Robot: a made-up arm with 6 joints.
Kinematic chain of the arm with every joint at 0, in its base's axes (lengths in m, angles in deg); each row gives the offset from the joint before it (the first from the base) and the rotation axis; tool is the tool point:
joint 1: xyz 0 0 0.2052 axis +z
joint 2: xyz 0 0.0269 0 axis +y
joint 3: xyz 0 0 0.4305 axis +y
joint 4: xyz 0 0 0.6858 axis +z
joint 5: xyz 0 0 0 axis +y
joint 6: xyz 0 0 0.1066 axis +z
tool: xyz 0 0 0
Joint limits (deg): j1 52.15..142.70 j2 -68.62..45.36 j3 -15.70..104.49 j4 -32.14..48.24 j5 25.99..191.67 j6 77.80..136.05
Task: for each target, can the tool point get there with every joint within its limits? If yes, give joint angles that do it. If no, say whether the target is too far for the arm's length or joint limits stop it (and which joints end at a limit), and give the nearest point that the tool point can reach.
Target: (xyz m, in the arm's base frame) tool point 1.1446 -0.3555 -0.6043
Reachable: no: too far | nearest point 0.7695 -0.6094 0.3999 | short by 1.102 m
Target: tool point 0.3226 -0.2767 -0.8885
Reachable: no: joint limits stop it (at a limit: joint 1, joint 2, joint 3) | nearest point 0.3729 0.4549 -0.1604 | short by 1.033 m
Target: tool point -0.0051 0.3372 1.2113
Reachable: yes | joints 81.26 -18.64 51.26 21.80 47.93 121.49
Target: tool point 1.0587 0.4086 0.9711
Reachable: no: too far | nearest point 0.5728 0.6923 0.9195 | short by 0.565 m
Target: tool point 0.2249 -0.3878 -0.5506
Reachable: no: joint limits stop it (at a limit: joint 1, joint 2, joint 3) | nearest point 0.3624 0.4363 -0.1330 | short by 0.934 m
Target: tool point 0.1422 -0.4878 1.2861
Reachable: yes | joints 114.92 -28.45 1.19 40.80 45.50 118.07
